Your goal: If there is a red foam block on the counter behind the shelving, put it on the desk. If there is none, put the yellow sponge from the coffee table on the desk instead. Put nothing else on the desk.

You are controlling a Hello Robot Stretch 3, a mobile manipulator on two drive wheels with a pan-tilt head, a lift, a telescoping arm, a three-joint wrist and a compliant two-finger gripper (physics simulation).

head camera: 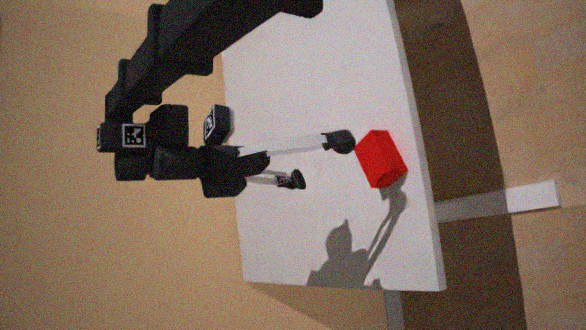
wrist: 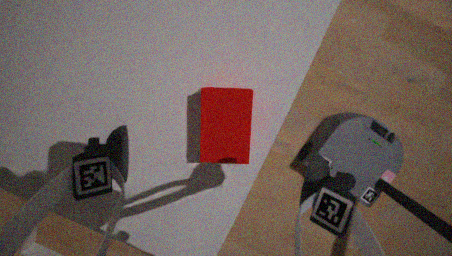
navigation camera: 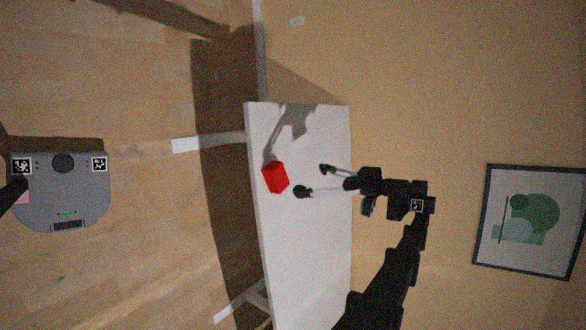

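Where they show: gripper, fingertip midpoint: (head camera: 328, 162) (wrist: 218, 159) (navigation camera: 307, 179); robot's base, origin of the base link: (wrist: 330, 166) (navigation camera: 63, 162).
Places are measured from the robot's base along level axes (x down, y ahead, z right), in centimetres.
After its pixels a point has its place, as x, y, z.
A red foam block (head camera: 381, 159) {-76.5, -2.6, 55.0} (navigation camera: 275, 177) {-76.5, -2.5, 54.9} (wrist: 226, 125) {-76.5, -3.1, 57.6} rests on the white top of the desk (head camera: 320, 90) {-72.0, -20.2, 77.7} (navigation camera: 307, 240) {-72.0, -33.6, 82.0} (wrist: 125, 60) {-72.0, -2.4, 73.7}, near its long edge on the floor side. My gripper (head camera: 320, 160) {-86.9, -2.3, 57.6} (navigation camera: 315, 180) {-86.9, -2.3, 57.6} (wrist: 218, 159) {-86.9, -2.3, 57.6} is open and empty. Its fingers are spread wide, back from the block toward the wall side in the head and navigation views, with the fingertips apart from it. In the wrist view the block lies ahead, between the lines of the two fingers. The yellow sponge, the coffee table, the counter and the shelving do not show.
My arm (head camera: 200, 45) {-120.2, -8.7, 29.1} (navigation camera: 385, 280) {-119.7, -8.7, 25.6} reaches in over the desk's wall side. My grey base (navigation camera: 62, 192) {-15.9, -10.6, -0.8} (wrist: 365, 150) {-15.9, -14.2, 1.4} stands on the wooden floor, across from the desk's long edge. White desk legs (head camera: 532, 196) (navigation camera: 185, 145) stick out below. A framed picture (navigation camera: 530, 220) {-166.8, -22.0, 130.1} hangs on the tan wall.
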